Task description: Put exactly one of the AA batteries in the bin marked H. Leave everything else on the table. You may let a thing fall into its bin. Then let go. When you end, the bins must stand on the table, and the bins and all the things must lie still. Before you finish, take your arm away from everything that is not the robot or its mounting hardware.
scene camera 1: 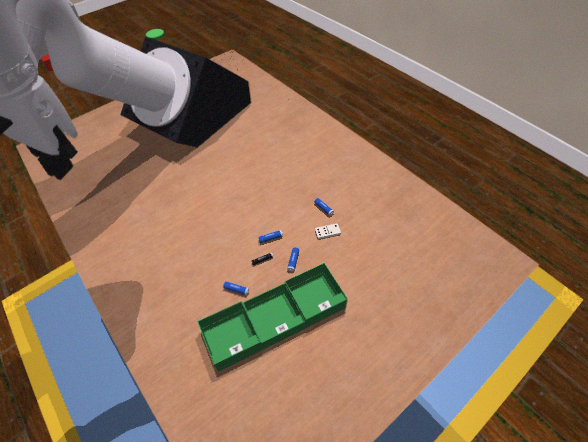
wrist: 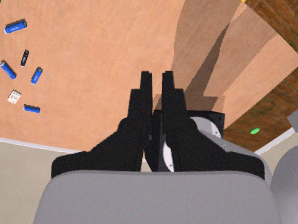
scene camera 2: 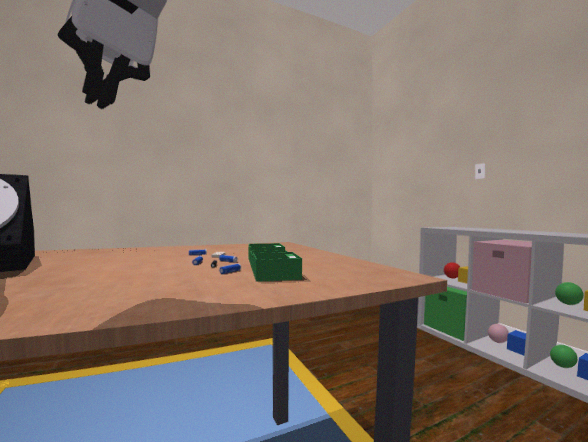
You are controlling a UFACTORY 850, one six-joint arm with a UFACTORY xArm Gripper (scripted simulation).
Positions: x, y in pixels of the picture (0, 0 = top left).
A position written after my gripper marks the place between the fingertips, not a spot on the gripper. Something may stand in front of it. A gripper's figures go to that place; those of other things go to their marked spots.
Scene:
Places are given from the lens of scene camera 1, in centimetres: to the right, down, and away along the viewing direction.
my gripper (scene camera 1: 61, 171): -36, -8, 57
green three-compartment bin (scene camera 1: 310, 297): 3, 14, 71

